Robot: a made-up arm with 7 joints. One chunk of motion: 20 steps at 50 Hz.
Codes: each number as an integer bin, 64 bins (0 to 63) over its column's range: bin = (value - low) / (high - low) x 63, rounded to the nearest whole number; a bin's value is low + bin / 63 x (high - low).
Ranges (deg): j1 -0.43..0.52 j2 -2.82..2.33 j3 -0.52..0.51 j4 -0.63..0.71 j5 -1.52..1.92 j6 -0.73..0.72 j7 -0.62..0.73
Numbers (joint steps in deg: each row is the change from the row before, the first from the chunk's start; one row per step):
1: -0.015 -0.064 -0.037 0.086 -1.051 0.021 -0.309
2: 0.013 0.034 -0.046 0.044 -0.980 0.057 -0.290
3: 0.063 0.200 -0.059 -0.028 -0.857 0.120 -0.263
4: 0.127 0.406 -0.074 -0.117 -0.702 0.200 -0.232
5: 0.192 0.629 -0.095 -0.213 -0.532 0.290 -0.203
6: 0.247 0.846 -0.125 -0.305 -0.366 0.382 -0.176
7: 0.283 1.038 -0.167 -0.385 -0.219 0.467 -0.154
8: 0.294 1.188 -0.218 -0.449 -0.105 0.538 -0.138
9: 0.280 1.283 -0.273 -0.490 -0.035 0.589 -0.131
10: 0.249 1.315 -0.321 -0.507 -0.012 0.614 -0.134
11: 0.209 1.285 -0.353 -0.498 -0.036 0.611 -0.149
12: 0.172 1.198 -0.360 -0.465 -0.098 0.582 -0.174
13: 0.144 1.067 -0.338 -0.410 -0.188 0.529 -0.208
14: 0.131 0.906 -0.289 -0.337 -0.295 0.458 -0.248
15: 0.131 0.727 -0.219 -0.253 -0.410 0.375 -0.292
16: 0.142 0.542 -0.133 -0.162 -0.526 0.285 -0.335
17: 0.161 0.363 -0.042 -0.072 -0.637 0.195 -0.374
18: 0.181 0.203 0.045 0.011 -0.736 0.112 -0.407
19: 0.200 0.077 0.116 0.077 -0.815 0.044 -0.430
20: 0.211 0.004 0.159 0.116 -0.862 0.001 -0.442
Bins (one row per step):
1: 28 34 30 34 9 33 15
2: 29 35 29 32 10 34 15
3: 33 37 28 28 12 37 17
4: 37 39 27 24 15 40 18
5: 41 42 26 20 18 44 19
6: 45 45 24 15 21 48 21
7: 47 47 22 12 24 52 22
8: 48 49 18 9 26 55 22
9: 47 50 15 7 27 57 23
10: 45 51 12 6 28 58 23
11: 42 50 10 6 27 58 22
12: 40 49 10 8 26 57 21
13: 38 48 11 10 24 55 19
14: 37 46 14 14 22 52 17
15: 37 43 18 18 20 48 15
16: 38 41 24 22 18 44 13
17: 39 39 29 26 16 40 11
18: 41 37 35 30 14 37 10
19: 42 35 39 33 13 34 9
20: 43 35 42 35 12 32 8

